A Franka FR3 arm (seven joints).
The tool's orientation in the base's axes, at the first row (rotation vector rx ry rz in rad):
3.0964 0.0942 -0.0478
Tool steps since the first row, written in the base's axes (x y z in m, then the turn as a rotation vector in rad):
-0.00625 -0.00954 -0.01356 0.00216 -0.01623 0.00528
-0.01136 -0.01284 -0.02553 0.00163 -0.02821 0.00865
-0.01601 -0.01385 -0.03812 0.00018 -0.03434 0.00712
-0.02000 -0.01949 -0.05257 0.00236 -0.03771 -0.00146
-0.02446 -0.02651 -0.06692 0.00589 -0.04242 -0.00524
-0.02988 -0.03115 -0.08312 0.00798 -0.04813 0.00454
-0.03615 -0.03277 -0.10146 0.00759 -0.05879 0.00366
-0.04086 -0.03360 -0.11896 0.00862 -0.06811 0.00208
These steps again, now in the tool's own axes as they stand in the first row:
-0.00637 0.00855 0.01415 0.00101 0.01654 -0.00462
-0.01128 0.01102 0.02640 -0.00035 0.02860 -0.00744
-0.01558 0.01121 0.03915 -0.00211 0.03456 -0.00559
-0.01943 0.01598 0.05395 0.00014 0.03769 0.00306
-0.02384 0.02210 0.06872 0.00350 0.04244 0.00694
-0.02901 0.02570 0.08526 0.00492 0.04868 -0.00264
-0.03477 0.02616 0.10383 0.00392 0.05925 -0.00127
-0.03896 0.02595 0.12149 0.00444 0.06854 0.00069

